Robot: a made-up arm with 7 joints.
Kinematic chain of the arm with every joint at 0, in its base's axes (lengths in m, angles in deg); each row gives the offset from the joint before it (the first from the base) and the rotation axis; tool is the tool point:
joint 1: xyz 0 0 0 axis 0 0.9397 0.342
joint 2: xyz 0 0 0 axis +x
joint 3: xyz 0 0 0 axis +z
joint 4: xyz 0.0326 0 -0.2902 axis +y
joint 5: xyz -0.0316 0 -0.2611 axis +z
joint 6: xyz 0 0 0 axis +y
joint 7: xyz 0 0 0 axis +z
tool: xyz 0 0 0
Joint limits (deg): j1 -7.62..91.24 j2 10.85..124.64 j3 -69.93..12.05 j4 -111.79..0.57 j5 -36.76..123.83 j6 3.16..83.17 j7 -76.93..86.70
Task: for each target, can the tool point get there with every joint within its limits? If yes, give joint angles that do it. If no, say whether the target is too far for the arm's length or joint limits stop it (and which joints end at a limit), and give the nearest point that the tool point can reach.
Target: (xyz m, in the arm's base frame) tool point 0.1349 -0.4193 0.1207
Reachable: no: joint limits stop it (at a limit: joint 1, joint 2, joint 4) | nearest point 0.1369 -0.2221 -0.2524 | short by 0.422 m
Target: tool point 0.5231 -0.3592 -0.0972
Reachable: no: too far | nearest point 0.2598 -0.1292 -0.2182 | short by 0.370 m
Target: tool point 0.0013 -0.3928 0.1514
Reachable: no: joint limits stop it (at a limit: joint 1, joint 2, joint 3, joint 4) | nearest point -0.1790 -0.2508 -0.1919 | short by 0.413 m
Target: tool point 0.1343 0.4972 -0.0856
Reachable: yes | joints 22.90 85.41 5.15 -53.01 34.16 76.59 67.25
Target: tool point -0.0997 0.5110 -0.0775
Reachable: yes | joints 52.06 102.08 -51.12 -50.33 83.58 9.31 59.35
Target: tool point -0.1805 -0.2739 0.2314
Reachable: no: joint limits stop it (at a limit: joint 1, joint 3, joint 4) | nearest point -0.2551 -0.1947 -0.1697 | short by 0.416 m
